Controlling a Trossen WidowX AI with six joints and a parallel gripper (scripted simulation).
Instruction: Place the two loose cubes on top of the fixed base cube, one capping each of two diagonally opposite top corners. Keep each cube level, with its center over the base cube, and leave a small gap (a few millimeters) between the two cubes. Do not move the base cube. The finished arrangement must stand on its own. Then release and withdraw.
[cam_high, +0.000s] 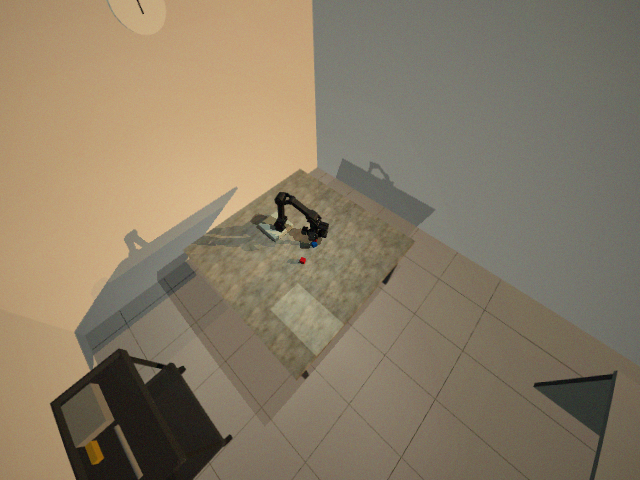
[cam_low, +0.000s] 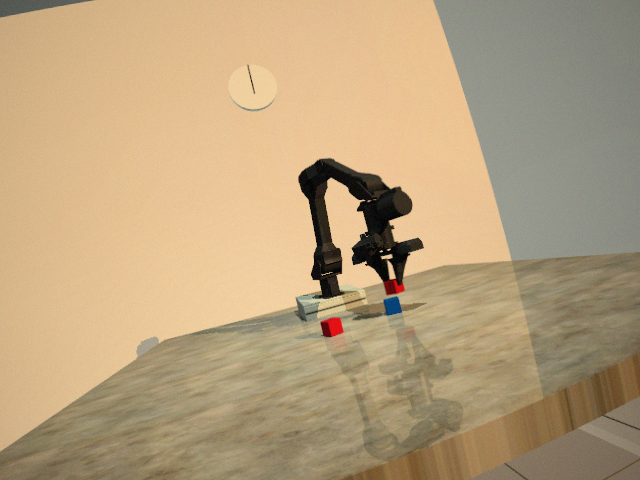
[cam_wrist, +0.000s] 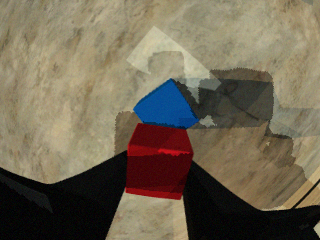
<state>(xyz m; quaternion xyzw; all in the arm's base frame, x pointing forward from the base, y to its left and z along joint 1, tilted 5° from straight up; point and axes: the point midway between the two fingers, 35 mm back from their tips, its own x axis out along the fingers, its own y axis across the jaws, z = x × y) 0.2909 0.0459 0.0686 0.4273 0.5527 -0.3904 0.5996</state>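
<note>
My gripper tip is 40 mm above the blue cube, 20 mm to the left of it and 10 mm short of it.
</note>
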